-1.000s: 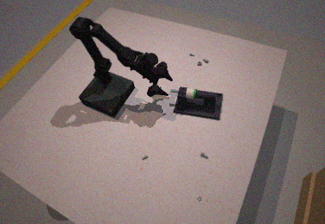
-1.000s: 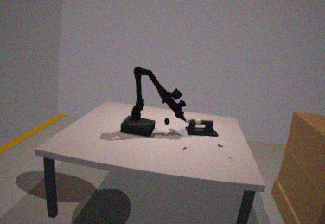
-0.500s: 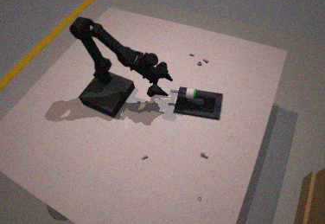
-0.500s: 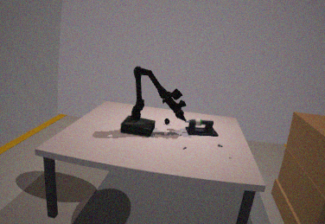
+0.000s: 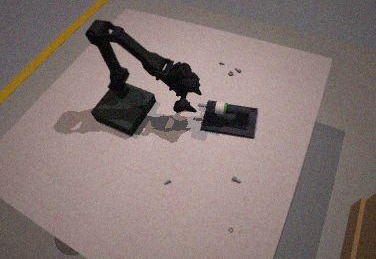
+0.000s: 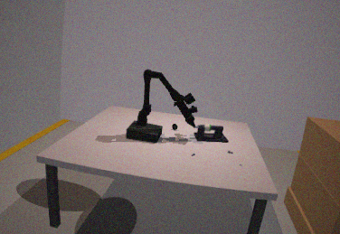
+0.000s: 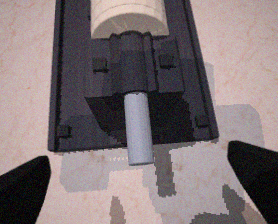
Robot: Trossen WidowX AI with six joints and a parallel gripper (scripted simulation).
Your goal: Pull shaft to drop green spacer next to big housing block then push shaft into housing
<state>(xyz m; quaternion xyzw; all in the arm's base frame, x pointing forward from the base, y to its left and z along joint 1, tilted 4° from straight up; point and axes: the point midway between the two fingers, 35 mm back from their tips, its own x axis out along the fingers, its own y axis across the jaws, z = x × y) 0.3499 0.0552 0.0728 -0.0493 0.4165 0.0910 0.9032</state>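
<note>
Right now the grey shaft is 7 cm ahead of my gripper tip, 1 cm to the left of it and 1 cm below it. The rest, counted from my gripper tip: green spacer (11 cm ahead, 2 cm to the left, 1 cm below).
</note>
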